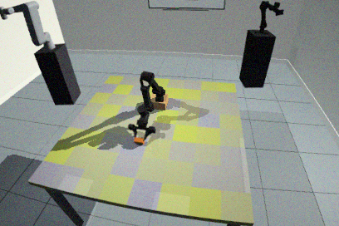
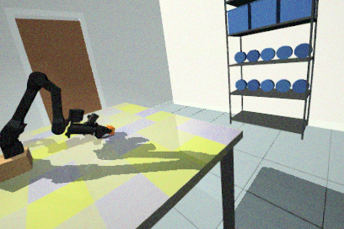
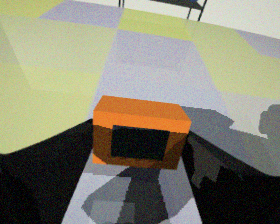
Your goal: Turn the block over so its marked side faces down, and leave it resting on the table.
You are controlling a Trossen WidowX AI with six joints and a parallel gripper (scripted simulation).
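Now: gripper tip 10 mm past the orange block.
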